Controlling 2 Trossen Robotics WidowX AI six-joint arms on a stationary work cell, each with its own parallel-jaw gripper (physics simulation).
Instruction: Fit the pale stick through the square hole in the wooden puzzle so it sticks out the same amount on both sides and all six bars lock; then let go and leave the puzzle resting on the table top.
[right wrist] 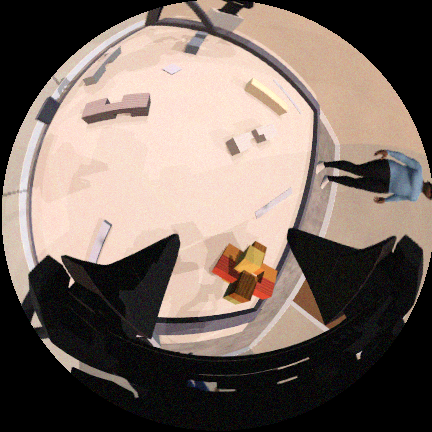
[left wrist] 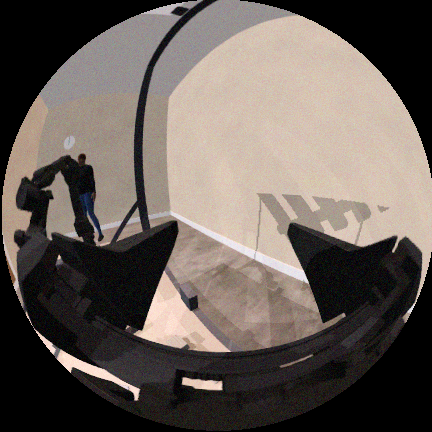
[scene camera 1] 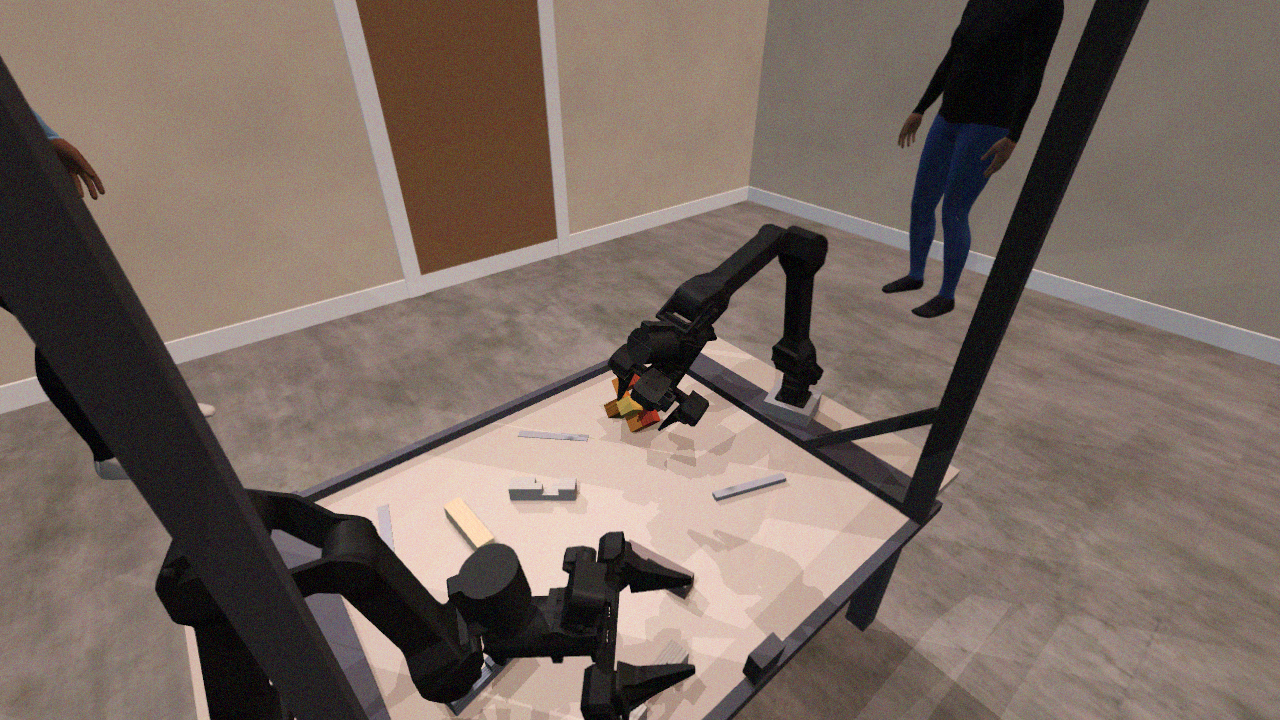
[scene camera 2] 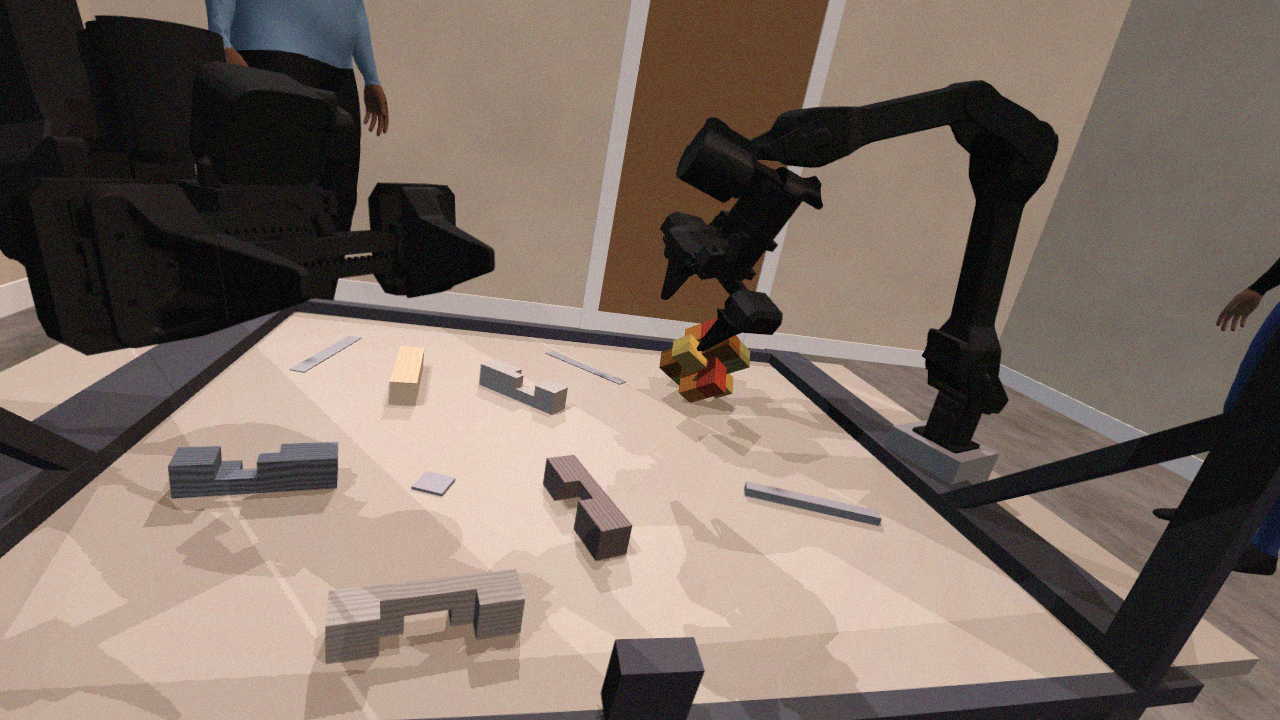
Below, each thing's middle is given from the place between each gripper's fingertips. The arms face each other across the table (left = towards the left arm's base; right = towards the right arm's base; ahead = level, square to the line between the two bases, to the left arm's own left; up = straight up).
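Labels:
My left hand is 1 cm to the right of the pale stick (scene camera 2: pixel 404 384), 48 cm short of it and 25 cm above it.
My right gripper is 110 mm short of the pale stick as well, and it is 310 mm to the right of the stick and 130 mm above it.

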